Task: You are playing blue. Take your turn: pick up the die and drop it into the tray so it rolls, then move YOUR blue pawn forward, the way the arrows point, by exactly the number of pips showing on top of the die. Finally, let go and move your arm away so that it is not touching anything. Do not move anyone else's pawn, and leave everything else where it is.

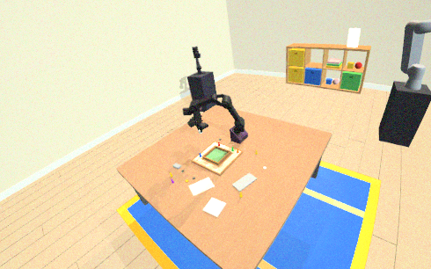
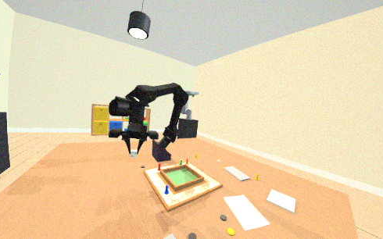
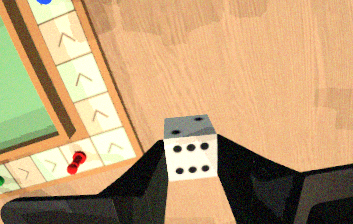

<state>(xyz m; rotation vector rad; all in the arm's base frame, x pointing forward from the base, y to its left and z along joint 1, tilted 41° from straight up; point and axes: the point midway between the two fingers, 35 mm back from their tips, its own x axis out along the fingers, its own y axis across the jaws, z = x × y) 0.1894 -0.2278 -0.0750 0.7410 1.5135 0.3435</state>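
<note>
My gripper tip is now 140 mm short of the blue pawn, 90 mm to the right of it and 110 mm above it. From my gripper tip the other things lie so: white die right at my gripper tip; then green tray 70 mm ahead, 200 mm to the left, 130 mm below; then red pawn 40 mm behind, 140 mm to the left, 110 mm below.
</note>
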